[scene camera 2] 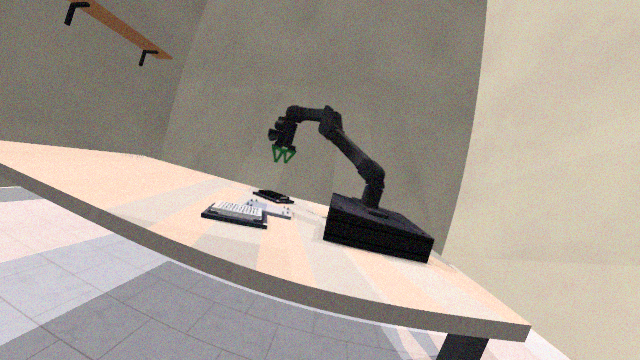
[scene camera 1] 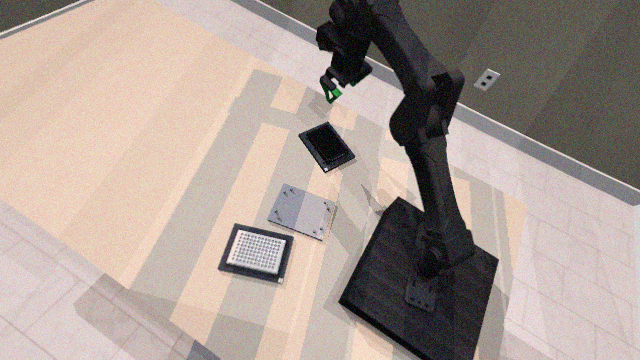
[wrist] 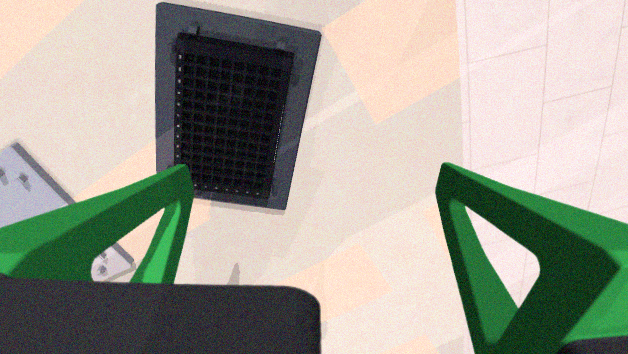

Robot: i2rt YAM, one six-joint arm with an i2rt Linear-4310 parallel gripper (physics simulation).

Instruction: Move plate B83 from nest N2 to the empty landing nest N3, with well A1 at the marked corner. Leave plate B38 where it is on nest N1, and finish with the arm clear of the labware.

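A black well plate [scene camera 1: 326, 141] [scene camera 2: 274, 195] [wrist: 232, 120] sits on a dark nest [wrist: 166, 100]. A white well plate [scene camera 1: 256, 251] [scene camera 2: 237, 210] sits on another dark nest [scene camera 1: 286, 256]. The empty landing nest [scene camera 1: 305, 212] [scene camera 2: 277, 212] [wrist: 25, 200] is grey with small posts and lies between them. Plate and nest codes are unreadable, so I cannot tell which plate is B83. My gripper [scene camera 1: 343, 93] [scene camera 2: 281, 161] [wrist: 314, 177] is open and empty, high above the table near the black plate. In the wrist view its left finger hides that nest's lower-left corner.
The black base block [scene camera 1: 370, 280] [scene camera 2: 377, 230] stands on the table [scene camera 1: 125, 125] [scene camera 2: 165, 175], to the right of the nests in both scene views. A wall with an outlet [scene camera 1: 486, 79] rises beyond the table. A wooden shelf [scene camera 2: 125, 32] is fixed high on the wall.
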